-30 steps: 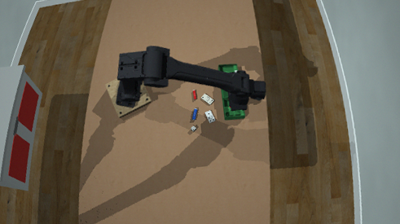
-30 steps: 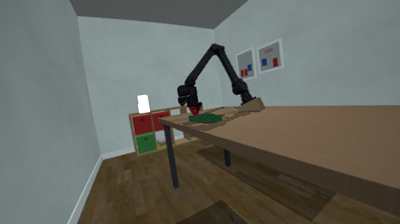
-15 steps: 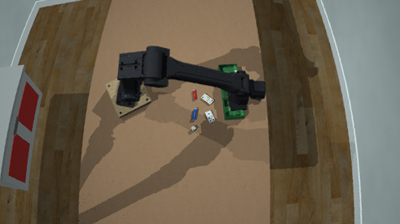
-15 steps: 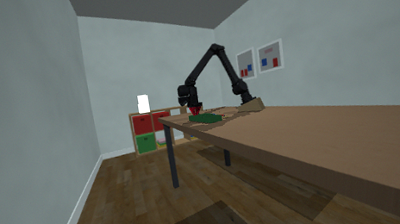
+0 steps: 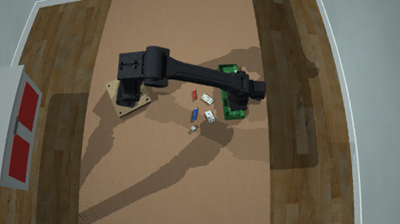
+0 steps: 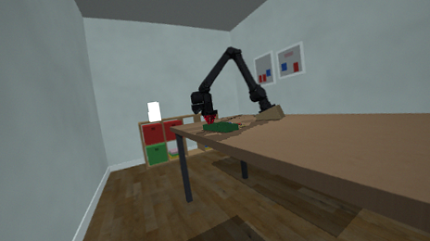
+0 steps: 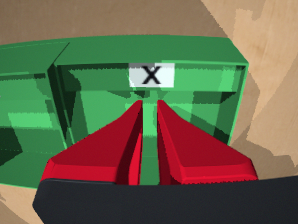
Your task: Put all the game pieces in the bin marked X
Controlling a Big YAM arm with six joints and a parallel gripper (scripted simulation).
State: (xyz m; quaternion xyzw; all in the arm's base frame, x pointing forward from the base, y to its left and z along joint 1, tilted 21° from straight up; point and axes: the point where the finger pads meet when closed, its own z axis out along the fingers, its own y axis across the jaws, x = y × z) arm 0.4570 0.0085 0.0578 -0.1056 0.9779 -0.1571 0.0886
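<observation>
The green bin is 2 cm behind my hand, 8 cm to the left of it and 1 cm below it. The rest, counted from my hand: white domino-like piece (10 cm behind, 5 cm to the right, 2 cm below); then small red piece (18 cm behind, 5 cm to the left, 2 cm below); then blue cylinder (16 cm behind, 4 cm to the right, 2 cm below).
</observation>
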